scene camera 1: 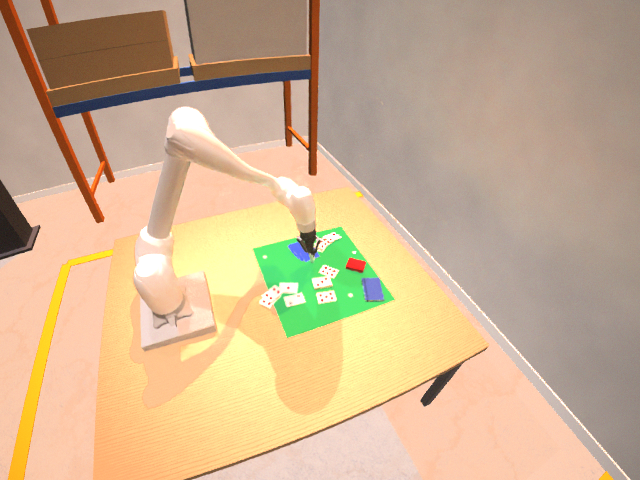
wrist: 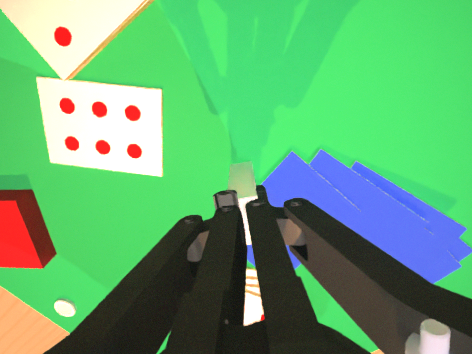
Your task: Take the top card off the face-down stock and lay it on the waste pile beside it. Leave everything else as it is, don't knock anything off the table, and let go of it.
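Places are measured from the arm's base along level axes (x right, y ahead, z up), in millimetres.
Pixels of known places: gripper, between the fingertips: [scene camera 1: 312, 260] [wrist: 244, 180]; arm's base, origin of its link: [scene camera 1: 170, 306].
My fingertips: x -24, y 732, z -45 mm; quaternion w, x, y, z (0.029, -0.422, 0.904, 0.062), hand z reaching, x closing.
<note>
Ahead of a thing's pixels: the offset from my fingertips to its middle. "*": to the spot under its first point. Level surfaces: height alone.
Overlapping blue face-down cards {* dz +11, dx -88, dy -42 mm} [scene camera 1: 298, 251] [wrist: 350, 215] lie spread at the far side of the green mat {dz -5 mm} [scene camera 1: 305, 319] [wrist: 380, 75]. Overlapping white face-up cards {dz +4, dx -117, dy +183 mm} [scene camera 1: 331, 238] lie beside them; part of these cards {dz +6, dx -94, dy +113 mm} [wrist: 253, 300] shows between the dark finger links in the wrist view. My gripper [scene camera 1: 312, 257] [wrist: 244, 180] is shut and empty. Its tips are low over the mat, next to the near edge of the blue cards, and its links hide part of both groups. Whether the tips touch a card or the mat I cannot tell.
A six-dot card {dz -3, dx +101, dy +39 mm} [scene camera 1: 328, 271] [wrist: 100, 127] touches a corner of another face-up card {dz +6, dx +156, dy -28 mm} [scene camera 1: 322, 282] [wrist: 80, 25]. A red box {dz +5, dx +133, dy +182 mm} [scene camera 1: 355, 265] [wrist: 17, 230], a dark blue box {dz +1, dx +305, dy +168 mm} [scene camera 1: 372, 289] and more face-up cards {dz -3, dx +190, dy -190 mm} [scene camera 1: 294, 299] lie nearby. A small white disc {dz -3, dx +41, dy +230 mm} [scene camera 1: 354, 252] [wrist: 65, 307] lies near the mat's edge.
</note>
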